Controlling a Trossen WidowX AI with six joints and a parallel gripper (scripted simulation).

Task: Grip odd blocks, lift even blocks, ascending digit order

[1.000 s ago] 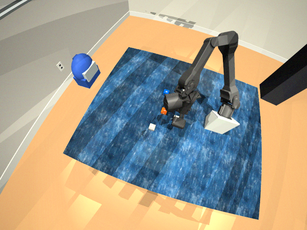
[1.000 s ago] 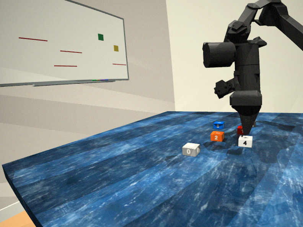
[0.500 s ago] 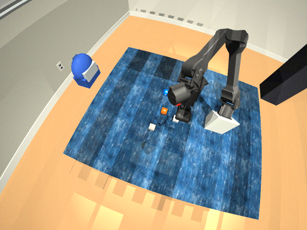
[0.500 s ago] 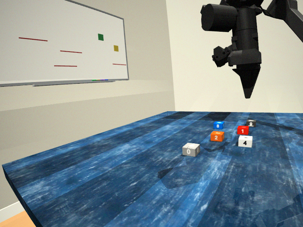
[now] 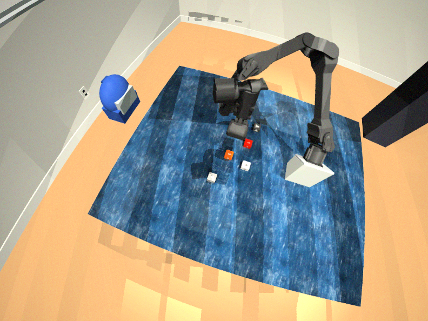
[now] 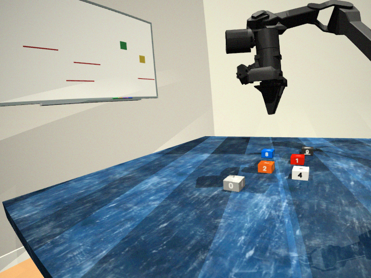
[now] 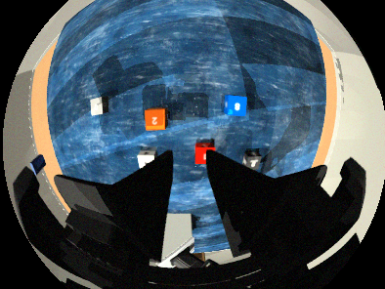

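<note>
The blue block is 120 mm below my gripper tip, 80 mm to the right of it and 30 mm ahead of it. From my gripper tip the other things lie so: red block (120 mm below, 60 mm behind, 30 mm to the right); white block (120 mm below, 80 mm behind, 70 mm to the left); orange block (120 mm below, 50 mm to the left).
</note>
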